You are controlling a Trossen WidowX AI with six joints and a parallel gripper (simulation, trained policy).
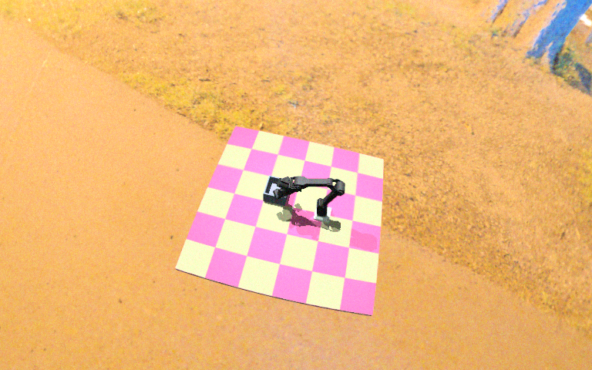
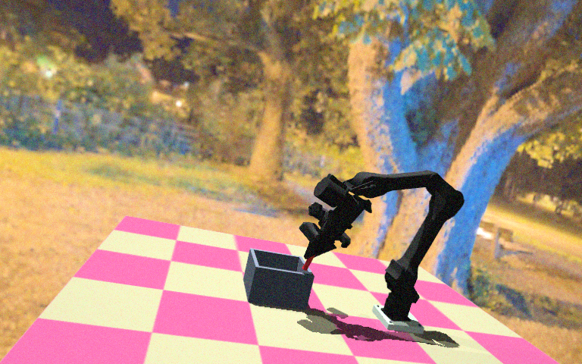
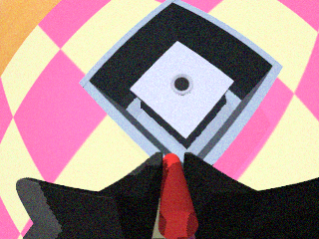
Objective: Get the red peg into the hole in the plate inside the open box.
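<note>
Now: the dark box 110 mm below my gripper tip, 70 mm to the right of it and 40 mm ahead of it. Round my gripper tip: red peg 10 mm to the left, 10 mm behind, 10 mm above.
</note>
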